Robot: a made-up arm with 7 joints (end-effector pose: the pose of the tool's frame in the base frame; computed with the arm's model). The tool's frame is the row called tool. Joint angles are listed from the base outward.
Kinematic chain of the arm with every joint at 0, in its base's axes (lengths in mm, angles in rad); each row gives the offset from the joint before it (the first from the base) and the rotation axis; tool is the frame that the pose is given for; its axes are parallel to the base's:
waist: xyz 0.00 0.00 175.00 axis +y
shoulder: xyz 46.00 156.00 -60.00 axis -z
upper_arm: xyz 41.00 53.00 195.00 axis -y
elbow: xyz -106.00 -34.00 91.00 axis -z
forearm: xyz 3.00 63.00 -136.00 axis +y
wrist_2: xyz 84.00 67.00 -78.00 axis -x
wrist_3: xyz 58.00 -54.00 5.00 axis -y
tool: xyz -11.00 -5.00 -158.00
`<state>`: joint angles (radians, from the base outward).
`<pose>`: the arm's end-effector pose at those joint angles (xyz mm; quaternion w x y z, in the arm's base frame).
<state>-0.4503 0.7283 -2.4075 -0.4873 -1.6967 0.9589 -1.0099</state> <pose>48.8 178.9 421.7 0.7197 0.1129 0.6334 -0.2608</pose>
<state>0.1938 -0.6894 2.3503 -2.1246 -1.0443 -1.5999 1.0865</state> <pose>103.0 412.0 -103.1 0.0390 0.1787 -0.0056 0.9831</pose>
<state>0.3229 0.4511 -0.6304 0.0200 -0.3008 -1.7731 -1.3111</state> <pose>28.6 375.0 205.5 0.4533 0.8004 0.3719 0.1249</pose>
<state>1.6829 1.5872 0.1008 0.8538 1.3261 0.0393 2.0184</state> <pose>-199.1 91.9 130.8 0.3372 -0.8717 0.1342 -0.3292</pose>
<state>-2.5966 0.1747 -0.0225 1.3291 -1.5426 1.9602 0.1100</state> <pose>-122.2 213.8 -33.5 0.0981 0.4233 0.1279 -0.8915</pose>
